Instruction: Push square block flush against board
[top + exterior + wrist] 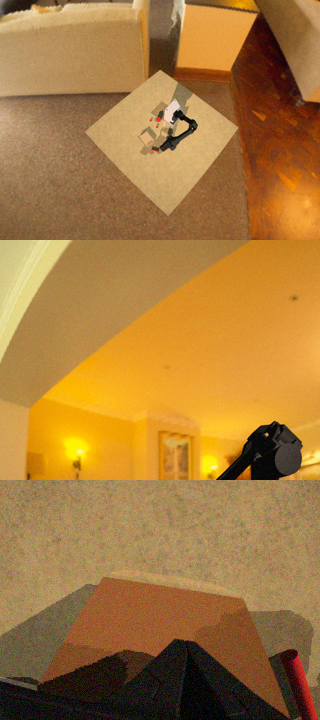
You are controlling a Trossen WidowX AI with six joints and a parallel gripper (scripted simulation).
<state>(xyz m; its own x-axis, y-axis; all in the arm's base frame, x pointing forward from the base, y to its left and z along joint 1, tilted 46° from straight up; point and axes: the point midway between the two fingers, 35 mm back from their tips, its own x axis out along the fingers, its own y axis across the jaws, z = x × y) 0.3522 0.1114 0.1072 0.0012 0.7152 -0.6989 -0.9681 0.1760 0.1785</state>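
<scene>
My gripper tip is now 3 cm above the brown square block, 2 cm to the left of it and 1 cm past it. The rest, counted from my gripper tip: pale tan board: 24 cm to the right, 6 cm below, 5 cm ahead.
</scene>
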